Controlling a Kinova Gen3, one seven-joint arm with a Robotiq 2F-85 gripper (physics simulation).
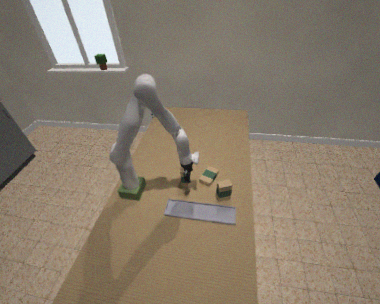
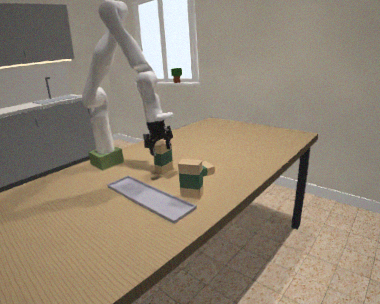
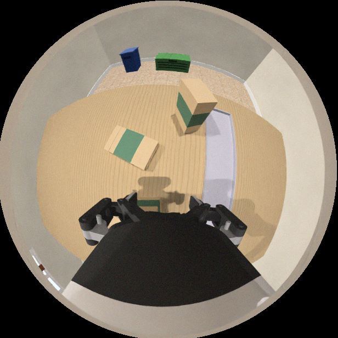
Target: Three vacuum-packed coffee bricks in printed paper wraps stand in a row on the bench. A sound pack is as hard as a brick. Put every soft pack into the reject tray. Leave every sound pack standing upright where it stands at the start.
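Frame: origin at the arm's base, x ahead, y left, z up, level; centimetres.
Where they show: gripper, between the fingertips: point(image 1: 190, 176) point(image 2: 161, 152); arm's base, origin of its link: point(image 1: 132, 184) point(image 2: 105, 150).
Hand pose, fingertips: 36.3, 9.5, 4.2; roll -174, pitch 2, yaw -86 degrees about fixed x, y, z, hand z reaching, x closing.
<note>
Things, the pixels of their top centre, and the offset from my fingertips, as dx, dy, dz. Level surfaces: height alone.
- middle brick, centre of its top: point(image 2: 196, 166) point(image 1: 209, 174) +10.5, +11.0, -8.0
- far brick, centre of its top: point(image 2: 190, 161) point(image 1: 224, 183) +21.6, -3.9, +2.4
- grey reject tray, centre of its top: point(image 2: 146, 194) point(image 1: 199, 210) +9.0, -16.5, -10.3
- wooden bench, height of its surface: dz -11.7
Three tan coffee bricks with green bands are on the bench. The near brick point(image 1: 183, 178) point(image 2: 163, 158) point(image 3: 149, 204) stands roughly upright, partly hidden by the gripper. The middle brick point(image 1: 209, 174) point(image 2: 208, 168) point(image 3: 131, 146) lies flat on the bench. The far brick point(image 1: 224, 189) point(image 2: 191, 179) point(image 3: 197, 102) stands upright. My gripper point(image 1: 187, 178) point(image 2: 159, 148) point(image 3: 163, 200) is open, low at the top of the near brick, and grips nothing; the exact fit of the fingers around it is hidden. The grey reject tray point(image 1: 200, 211) point(image 2: 150, 197) point(image 3: 220, 160) holds no brick.
The tray lies alongside the bricks on the wooden bench point(image 1: 215, 260) point(image 2: 75, 235) point(image 3: 80, 150). The far brick stands close to one tray end. The arm's green base block point(image 1: 132, 189) point(image 2: 106, 157) is at the bench edge. A blue bin point(image 3: 131, 60) and a green box point(image 3: 172, 63) are beyond the bench.
</note>
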